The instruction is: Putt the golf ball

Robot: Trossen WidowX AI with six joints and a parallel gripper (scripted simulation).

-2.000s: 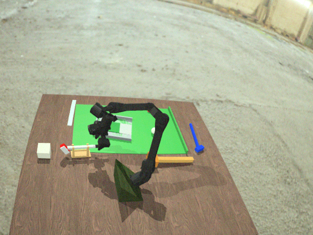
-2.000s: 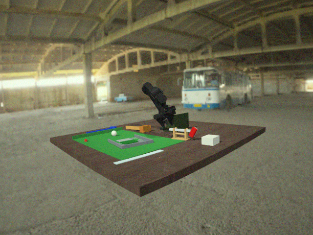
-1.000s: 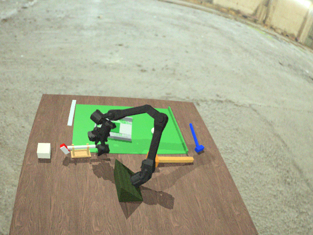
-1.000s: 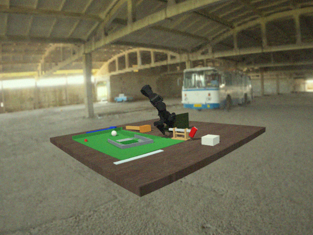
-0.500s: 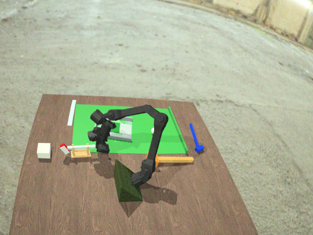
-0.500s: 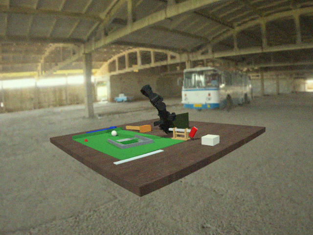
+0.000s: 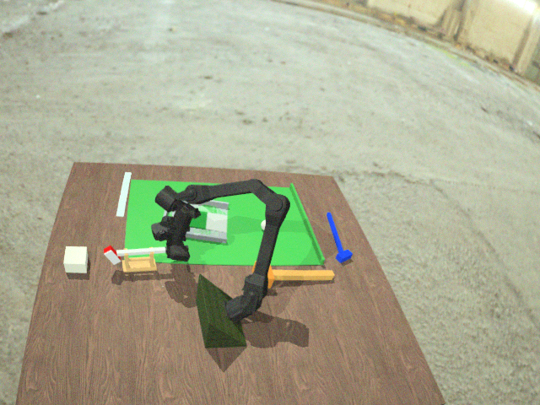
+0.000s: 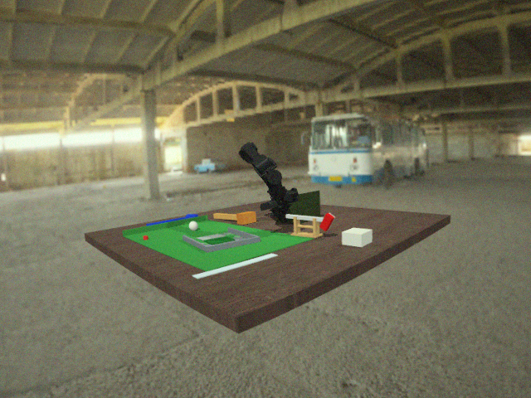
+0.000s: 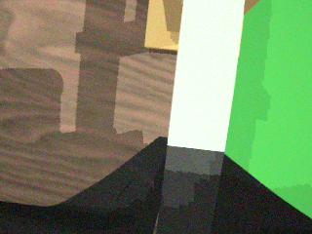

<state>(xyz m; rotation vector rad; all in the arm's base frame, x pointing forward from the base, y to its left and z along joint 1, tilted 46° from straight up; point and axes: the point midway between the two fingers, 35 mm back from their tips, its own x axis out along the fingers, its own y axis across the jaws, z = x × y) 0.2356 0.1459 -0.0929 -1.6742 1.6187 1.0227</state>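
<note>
Right now the wooden fence is 10 mm behind my gripper tip, 100 mm to the left of it and 10 mm below it. From my gripper tip the other things lie so: white cube 20 mm behind, 340 mm to the left, 20 mm below; then white strip 400 mm ahead, 180 mm to the left, 40 mm below; then white golf ball 190 mm ahead, 390 mm to the right, 20 mm below.
</note>
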